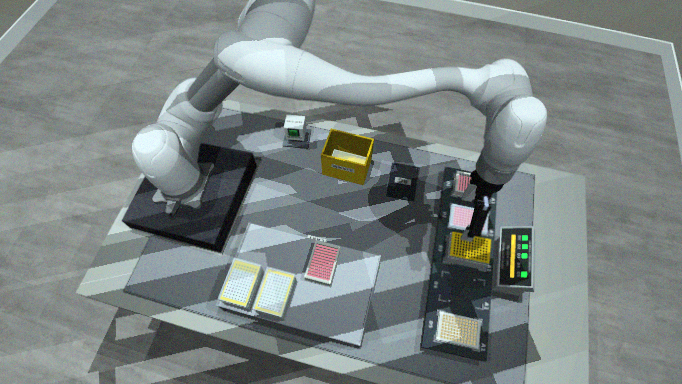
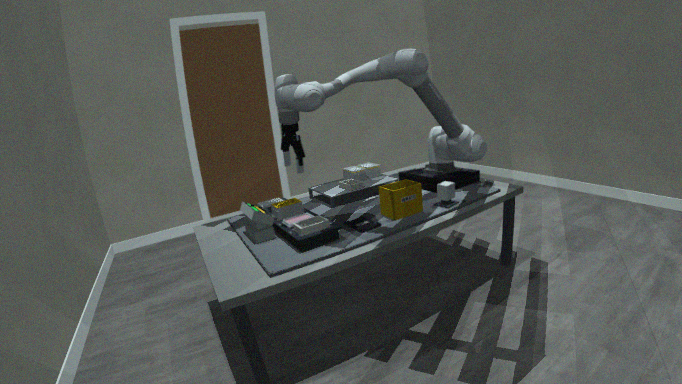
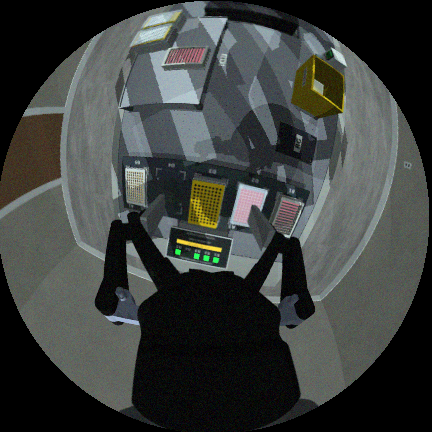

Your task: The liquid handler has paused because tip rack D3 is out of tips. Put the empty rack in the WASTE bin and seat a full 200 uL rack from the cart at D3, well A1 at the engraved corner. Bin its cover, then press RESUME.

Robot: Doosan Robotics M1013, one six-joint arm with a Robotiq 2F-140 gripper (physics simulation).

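Seen in the pictures: gripper, between the fingertips: (image 1: 466,219) (image 2: 294,169) (image 3: 207,208); arm's base, origin of its link: (image 1: 184,183) (image 2: 441,170).
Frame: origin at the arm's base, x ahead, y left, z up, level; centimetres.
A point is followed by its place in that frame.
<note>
My gripper (image 1: 471,234) (image 2: 293,164) @[y -6.1, x 93.6, z 20.2 cm] (image 3: 207,208) @[y -6.1, x 93.6, z 20.2 cm] is open and empty, pointing down above the D3 area. The yellow rack with dark, empty-looking holes (image 1: 469,251) @[y -9.6, x 98.9, z 5.5 cm] (image 2: 287,203) @[y -6.2, x 99.5, z 5.5 cm] (image 3: 206,204) @[y -7.6, x 98.9, z 5.6 cm] sits at D3 on the black deck (image 1: 457,287) @[y -19.8, x 97.2, z -0.6 cm] (image 3: 171,192) @[y -19.6, x 99.1, z -0.6 cm], below the fingers and apart from them. Two yellow-rimmed racks with pale tops, one (image 1: 241,283) @[y -32.3, x 32.5, z 6.9 cm] (image 3: 162,19) and another (image 1: 274,293) @[y -33.2, x 42.7, z 6.3 cm] (image 3: 153,35) @[y -31.1, x 44.0, z 6.3 cm], stand on the raised cart (image 1: 345,310) @[y -33.0, x 63.9, z -0.1 cm] (image 3: 160,92) @[y -26.2, x 67.2, z -0.2 cm]. The yellow WASTE bin (image 1: 344,170) @[y 15.1, x 55.0, z 0.7 cm] (image 2: 401,201) @[y 26.1, x 59.7, z 1.7 cm] (image 3: 303,95) @[y 14.6, x 62.4, z 2.3 cm] holds something pale. The engraved corner cannot be made out.
A pink rack (image 1: 460,216) @[y 4.3, x 96.7, z 0.7 cm] (image 3: 248,204) @[y 4.1, x 98.8, z 0.8 cm] and a red-striped rack (image 1: 462,183) @[y 16.8, x 96.7, z 1.6 cm] (image 3: 287,215) @[y 17.1, x 99.6, z 1.9 cm] flank D3 on one side; a tan rack (image 1: 458,330) @[y -33.2, x 97.9, z 0.7 cm] (image 3: 135,186) @[y -32.4, x 97.9, z 0.8 cm] is at D5. A status panel (image 1: 516,257) @[y -9.4, x 113.3, z 6.3 cm] (image 3: 199,247) @[y -8.3, x 113.0, z 6.0 cm] adjoins the deck. A small box (image 1: 294,128) @[y 27.5, x 34.0, z 4.1 cm] stands beyond the bin.
</note>
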